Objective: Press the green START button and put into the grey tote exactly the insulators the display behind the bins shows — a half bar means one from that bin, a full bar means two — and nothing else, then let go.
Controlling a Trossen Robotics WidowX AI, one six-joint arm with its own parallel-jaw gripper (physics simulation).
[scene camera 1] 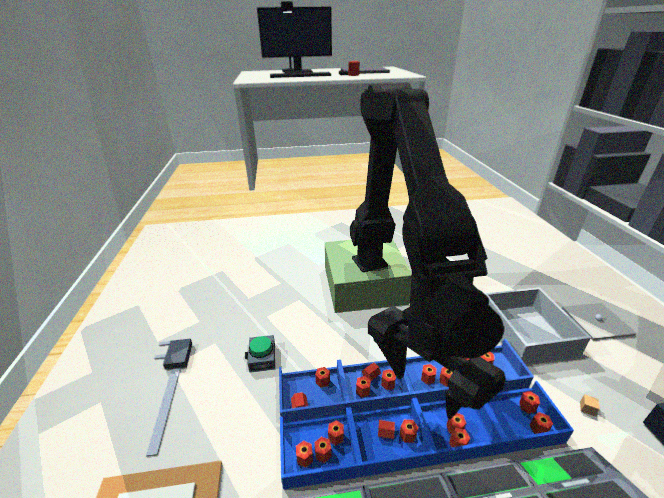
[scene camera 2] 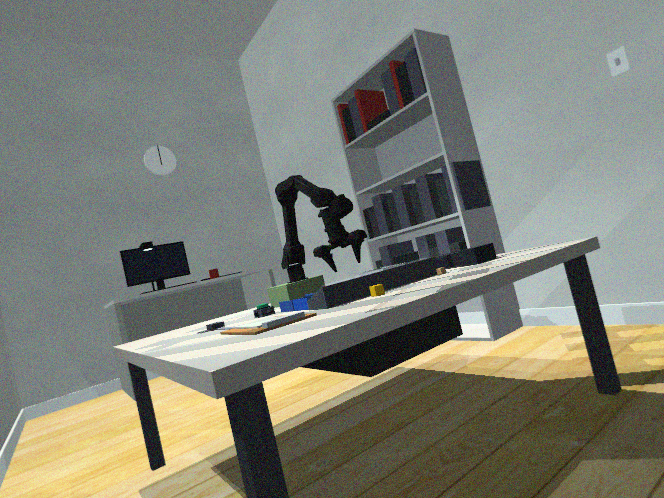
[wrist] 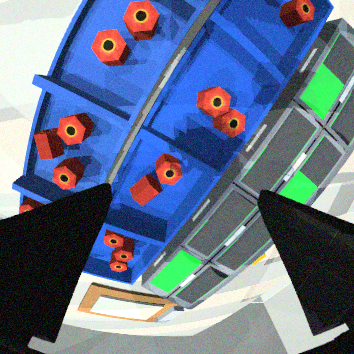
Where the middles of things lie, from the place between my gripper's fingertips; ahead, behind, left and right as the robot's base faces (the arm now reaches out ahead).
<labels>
Now: hand 110 mm past the grey tote (scene camera 1: pixel 539 331), 320 mm to the right of it and 70 mm above it. Round my hand: grey tool (scene camera 1: pixel 177 356) 220 mm behind, 380 mm to the right, 80 mm below; then wooden board (scene camera 1: pixel 210 472) 40 mm ahead, 400 mm to the right, 80 mm below.
</labels>
